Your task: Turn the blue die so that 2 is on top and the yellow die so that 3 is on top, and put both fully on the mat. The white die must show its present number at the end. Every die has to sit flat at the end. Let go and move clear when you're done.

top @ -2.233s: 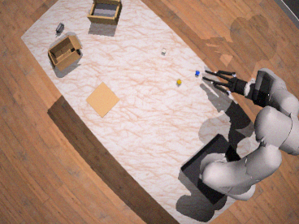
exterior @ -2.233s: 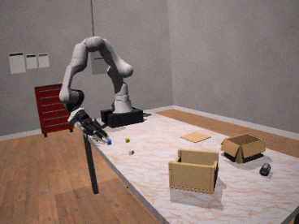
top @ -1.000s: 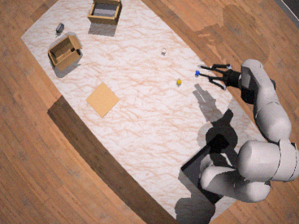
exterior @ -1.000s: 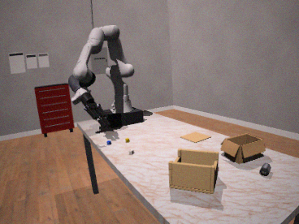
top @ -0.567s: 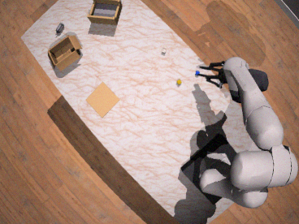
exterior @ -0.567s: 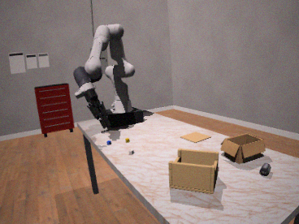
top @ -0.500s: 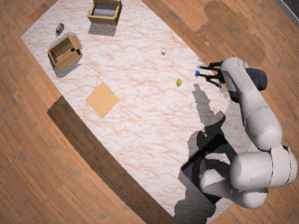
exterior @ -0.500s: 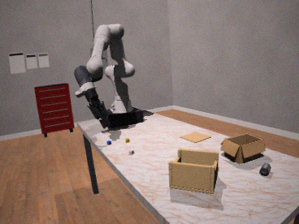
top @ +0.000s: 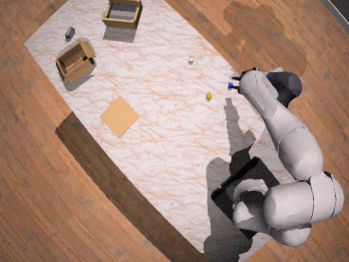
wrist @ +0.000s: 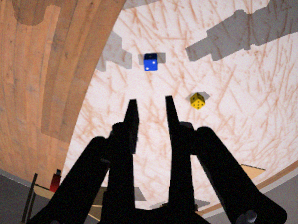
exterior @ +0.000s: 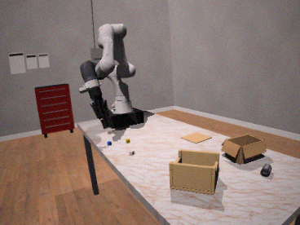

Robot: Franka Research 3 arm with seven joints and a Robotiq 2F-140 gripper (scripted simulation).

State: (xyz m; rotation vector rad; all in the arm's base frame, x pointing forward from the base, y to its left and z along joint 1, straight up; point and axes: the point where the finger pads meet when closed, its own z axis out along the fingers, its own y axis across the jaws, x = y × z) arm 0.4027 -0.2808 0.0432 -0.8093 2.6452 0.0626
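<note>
My gripper is now 130 mm above the blue die and 10 mm short of it. Also, from my hand: yellow die (130 mm below, 110 mm to the left, 40 mm ahead); white die (230 mm ahead, 130 mm below, 50 mm to the left); tan mat (480 mm to the left, 250 mm ahead, 140 mm below).
</note>
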